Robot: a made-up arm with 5 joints.
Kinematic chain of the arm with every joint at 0, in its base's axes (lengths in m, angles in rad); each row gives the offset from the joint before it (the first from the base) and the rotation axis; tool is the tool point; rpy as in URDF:
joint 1: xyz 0.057 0 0.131 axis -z
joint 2: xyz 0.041 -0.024 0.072 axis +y
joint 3: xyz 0.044 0 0.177 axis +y
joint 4: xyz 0.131 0 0.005 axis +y
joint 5: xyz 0.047 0.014 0 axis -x
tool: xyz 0 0 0 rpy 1.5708 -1.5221 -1.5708
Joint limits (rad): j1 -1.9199..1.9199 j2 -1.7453..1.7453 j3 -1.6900..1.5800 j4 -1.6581..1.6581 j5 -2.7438..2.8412
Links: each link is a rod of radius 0.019 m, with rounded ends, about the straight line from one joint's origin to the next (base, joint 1, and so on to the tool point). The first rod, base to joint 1, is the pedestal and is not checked.
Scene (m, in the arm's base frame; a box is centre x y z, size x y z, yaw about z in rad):
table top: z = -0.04
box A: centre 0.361 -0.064 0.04 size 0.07 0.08 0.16 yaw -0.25
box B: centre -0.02 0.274 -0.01 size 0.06 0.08 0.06 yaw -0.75
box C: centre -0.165 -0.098 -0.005 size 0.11 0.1 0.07 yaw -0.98
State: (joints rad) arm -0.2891 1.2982 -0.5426 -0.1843 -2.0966
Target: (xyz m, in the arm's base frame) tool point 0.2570 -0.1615 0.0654
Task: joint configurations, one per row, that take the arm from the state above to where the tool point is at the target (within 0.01 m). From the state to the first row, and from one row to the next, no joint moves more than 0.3 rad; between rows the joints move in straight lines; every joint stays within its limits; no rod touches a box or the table.
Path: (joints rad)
1: -0.2348 1.1373 -0.5400 -0.1684 -2.0598
2: -0.1804 0.9763 -0.5374 -0.1525 -2.0231
3: 0.0677 0.8756 -0.3206 -0.1828 -2.1198
4: 0.3159 0.7748 -0.1039 -0.2131 -2.2165
5: 0.4782 0.9503 0.0742 -0.0868 -2.1565
6: 0.6404 1.1258 0.2522 0.0396 -2.0966

